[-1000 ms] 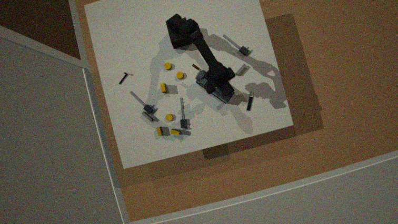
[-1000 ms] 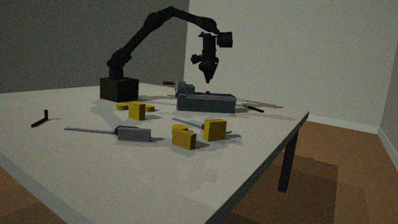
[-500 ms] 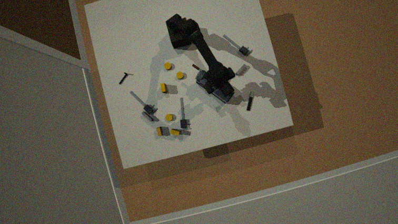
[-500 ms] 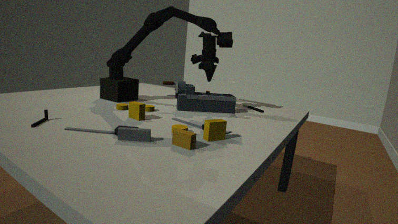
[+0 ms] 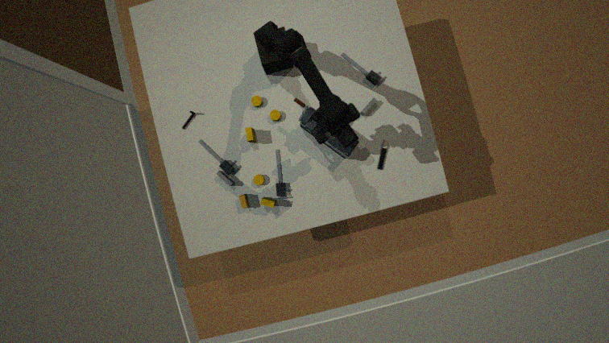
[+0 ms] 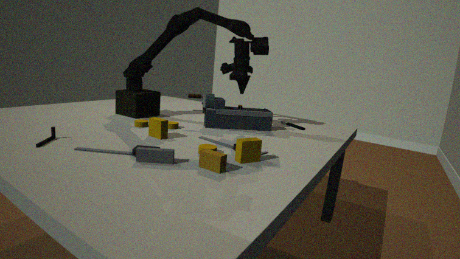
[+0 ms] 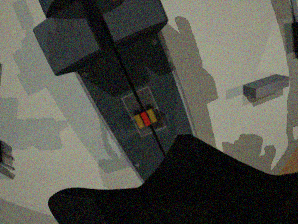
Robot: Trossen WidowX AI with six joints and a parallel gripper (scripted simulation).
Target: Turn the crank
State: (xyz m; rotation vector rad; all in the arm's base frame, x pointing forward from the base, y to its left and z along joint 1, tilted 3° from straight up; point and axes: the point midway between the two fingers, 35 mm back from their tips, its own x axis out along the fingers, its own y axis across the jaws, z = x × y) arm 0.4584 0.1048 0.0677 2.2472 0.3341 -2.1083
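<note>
My gripper tip is now 50 mm above the slide, 20 mm to the left of it and 10 mm short of it. Also, from my gripper tip: black l-shaped key: 590 mm to the right, 350 mm behind, 120 mm below; then black bar: 180 mm to the left, 180 mm ahead, 130 mm below; then brown crank handle: 160 mm behind, 100 mm to the right, 20 mm below.
</note>
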